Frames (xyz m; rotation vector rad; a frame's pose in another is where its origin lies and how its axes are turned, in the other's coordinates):
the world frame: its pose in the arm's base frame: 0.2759 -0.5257 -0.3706 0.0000 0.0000 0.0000
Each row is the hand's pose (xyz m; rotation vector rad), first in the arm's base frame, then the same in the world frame.
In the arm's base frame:
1: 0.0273 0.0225 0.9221 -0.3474 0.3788 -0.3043
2: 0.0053 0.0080 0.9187 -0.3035 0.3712 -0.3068
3: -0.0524 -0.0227 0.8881 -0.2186 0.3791 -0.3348
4: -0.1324 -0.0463 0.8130 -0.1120 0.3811 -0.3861
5: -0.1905 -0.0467 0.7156 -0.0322 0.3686 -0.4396
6: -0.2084 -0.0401 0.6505 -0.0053 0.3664 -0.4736
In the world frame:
1: -0.2486 0.5482 1.2927 -0.3474 0.3788 -0.3043
2: -0.2706 0.5337 1.2893 -0.3035 0.3712 -0.3068
3: -0.3283 0.5030 1.2587 -0.2186 0.3791 -0.3348
4: -0.4083 0.4794 1.1836 -0.1120 0.3811 -0.3861
5: -0.4664 0.4790 1.0862 -0.0322 0.3686 -0.4396
6: -0.4843 0.4856 1.0211 -0.0053 0.3664 -0.4736

